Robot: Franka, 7 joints.
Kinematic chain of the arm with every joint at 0, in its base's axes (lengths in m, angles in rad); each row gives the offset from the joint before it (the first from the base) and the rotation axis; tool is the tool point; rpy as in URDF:
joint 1: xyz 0 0 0.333 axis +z
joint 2: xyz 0 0 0 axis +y
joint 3: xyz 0 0 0.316 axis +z
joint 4: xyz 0.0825 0 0 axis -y
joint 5: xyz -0.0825 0 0.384 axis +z
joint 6: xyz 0 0 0 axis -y
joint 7: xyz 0.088 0 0 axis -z
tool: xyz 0 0 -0.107 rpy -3.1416 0 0
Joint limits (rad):
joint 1: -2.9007..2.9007
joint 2: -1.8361..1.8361
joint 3: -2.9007..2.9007
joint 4: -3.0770..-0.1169
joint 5: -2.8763..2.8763
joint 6: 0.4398..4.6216
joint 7: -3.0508..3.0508
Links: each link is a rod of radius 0.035 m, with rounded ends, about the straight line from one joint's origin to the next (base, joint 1, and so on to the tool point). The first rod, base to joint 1, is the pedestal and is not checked.
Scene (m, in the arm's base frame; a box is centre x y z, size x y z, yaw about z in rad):
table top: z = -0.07
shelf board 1: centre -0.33 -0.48 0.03 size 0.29 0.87 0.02 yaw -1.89
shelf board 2: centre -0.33 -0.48 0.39 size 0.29 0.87 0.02 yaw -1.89
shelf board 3: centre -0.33 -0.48 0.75 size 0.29 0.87 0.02 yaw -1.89
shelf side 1: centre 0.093 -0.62 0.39 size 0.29 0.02 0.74 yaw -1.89
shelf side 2: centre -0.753 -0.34 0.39 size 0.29 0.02 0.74 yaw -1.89
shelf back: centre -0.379 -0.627 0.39 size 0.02 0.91 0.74 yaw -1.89
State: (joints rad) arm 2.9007 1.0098 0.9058 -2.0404 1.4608 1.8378 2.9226
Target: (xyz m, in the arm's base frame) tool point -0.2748 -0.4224 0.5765
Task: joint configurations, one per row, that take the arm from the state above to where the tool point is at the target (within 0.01 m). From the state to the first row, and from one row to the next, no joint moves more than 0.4 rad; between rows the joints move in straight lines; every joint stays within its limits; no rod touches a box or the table.
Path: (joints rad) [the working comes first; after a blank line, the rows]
Joints at the target: 2.6522 1.0351 1.7143 -2.0507 1.4359 1.4833 2.9226
Straight joint move there: touches shelf board 2.

1: 2.5113 0.8378 0.8450 -1.8762 1.4420 1.9261 2.9086
2: 2.1218 0.6657 0.7842 -1.7119 1.4233 2.0145 2.8946
3: 1.7324 0.4937 0.7234 -1.5477 1.4045 2.1028 2.8805
4: 1.3430 0.3217 0.6626 -1.3835 1.3858 2.1911 2.8665
5: 0.9535 0.1496 0.6018 -1.2193 1.3670 2.2795 2.8525
6: 0.5641 -0.0224 0.5410 -1.0550 1.3483 2.3678 2.8385
7: 0.9121 0.1538 0.7366 -1.2210 1.3629 2.2204 2.8525
8: 1.2601 0.3301 0.9321 -1.3869 1.3775 2.0730 2.8665
9: 1.6081 0.5064 1.1277 -1.5529 1.3921 1.9255 2.8805
10: 1.9561 0.6826 1.3232 -1.7188 1.4067 1.7781 2.8946
11: 2.3041 0.8589 1.5188 -1.8848 1.4213 1.6307 2.9086
12: 2.6522 1.0351 1.7143 -2.0507 1.4359 1.4833 2.9226

